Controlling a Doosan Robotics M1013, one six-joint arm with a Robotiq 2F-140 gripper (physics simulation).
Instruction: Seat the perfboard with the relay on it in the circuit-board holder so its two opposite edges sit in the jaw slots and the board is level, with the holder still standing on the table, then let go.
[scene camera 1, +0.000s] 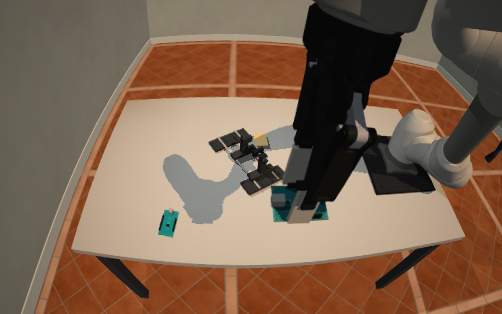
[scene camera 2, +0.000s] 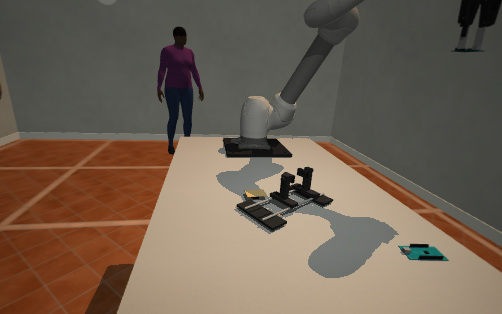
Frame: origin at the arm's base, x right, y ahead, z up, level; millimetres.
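Seen in the pictures: gripper, fingertip midpoint: (scene camera 1: 295, 201) (scene camera 2: 469, 49); arm's base at its link origin: (scene camera 1: 397, 159) (scene camera 2: 253, 144).
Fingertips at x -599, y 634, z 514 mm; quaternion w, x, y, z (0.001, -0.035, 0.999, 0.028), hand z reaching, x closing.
Offsets run from my fingertips to a thing's middle. "pt": to the spot under its first point. Level surfaces: height alone.
The perfboard {dx +0, dy -6, dz +1 mm} (scene camera 1: 278, 213) (scene camera 2: 467, 50) is a teal board with a grey relay block {pt dx -5, dy +22, dz +8 mm} (scene camera 1: 278, 200). My gripper (scene camera 1: 298, 201) (scene camera 2: 470, 47) is shut on it, one finger at each side. In scene camera 2 the board hangs level, high above the table, at the upper right. The fingers hide part of it in scene camera 1. The black circuit-board holder (scene camera 1: 262, 181) (scene camera 2: 262, 216) stands on the table, with two upright jaws on thin rails. Its jaws are empty. In scene camera 1 the board shows to the right of and below the holder, apart from it.
A yellow piece {dx +653, dy +6, dz -518 mm} (scene camera 1: 261, 141) (scene camera 2: 255, 194) lies close beside the holder. Another teal board {dx +246, dy +307, dz -522 mm} (scene camera 1: 168, 230) (scene camera 2: 416, 254) lies near the table's edge. The robot's base stands on a black plate (scene camera 1: 400, 185) at one end of the table {dz -528 mm} (scene camera 1: 125, 150). A person (scene camera 2: 179, 65) stands behind the table.
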